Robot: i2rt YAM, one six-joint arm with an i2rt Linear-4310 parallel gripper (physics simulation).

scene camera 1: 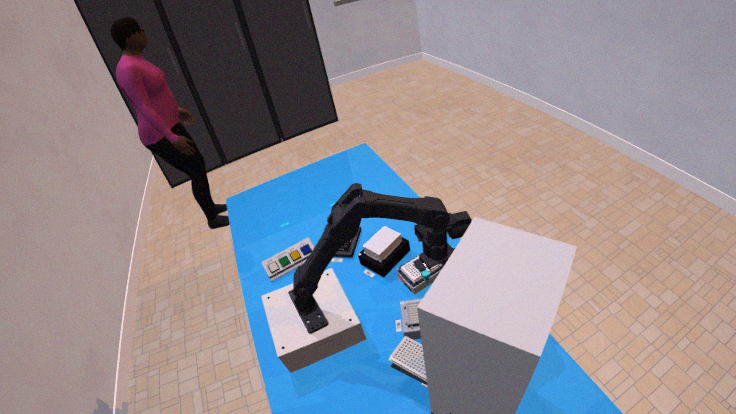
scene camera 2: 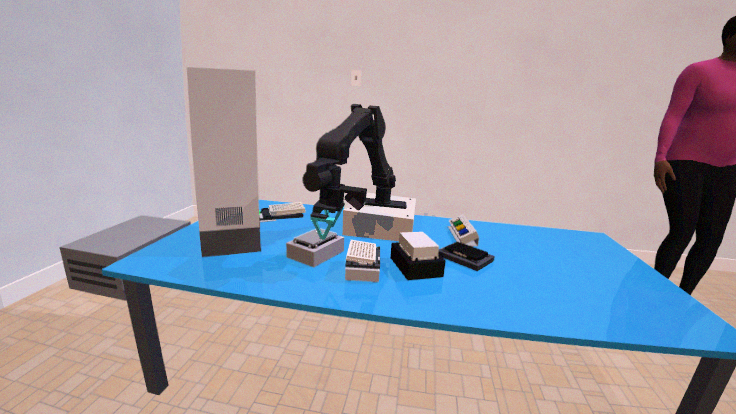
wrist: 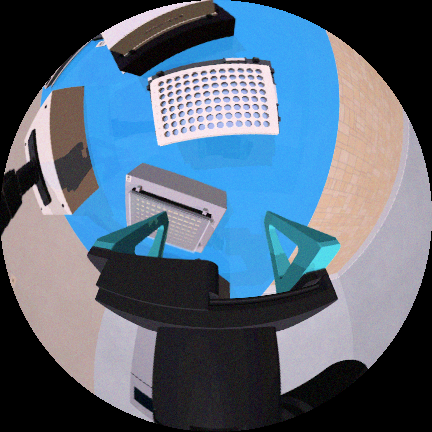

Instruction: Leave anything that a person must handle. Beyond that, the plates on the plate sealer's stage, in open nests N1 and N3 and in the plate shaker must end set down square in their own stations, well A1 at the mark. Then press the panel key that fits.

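My gripper point(scene camera 2: 323, 234) point(wrist: 215, 216) is open and empty, above the grey block station point(scene camera 2: 314, 253) point(wrist: 175, 180). This station bears a grey plate point(scene camera 2: 314, 238) point(wrist: 172, 225), partly behind one finger in the wrist view. A white plate with round wells point(scene camera 2: 362, 251) point(wrist: 215, 102) point(scene camera 1: 410, 269) lies on a neighbouring base; its seating is unclear. A tall white block-like plate point(scene camera 1: 381, 240) point(scene camera 2: 417, 245) stands in a black holder point(scene camera 2: 417, 268). A black plate point(scene camera 1: 345, 244) point(scene camera 2: 465, 252) lies in a low dark station. Another white plate point(scene camera 1: 409, 355) point(scene camera 2: 286, 208) lies on a dark base. A1 marks are unreadable.
The key panel point(scene camera 1: 288, 258) point(scene camera 2: 463, 230) has white, green, yellow and blue keys. A tall cabinet point(scene camera 1: 496, 283) point(scene camera 2: 223, 149) hides part of the bench in scene view 1. A person point(scene camera 1: 149, 97) point(scene camera 2: 699, 113) stands beyond the bench's end. Station cards are too small to read.
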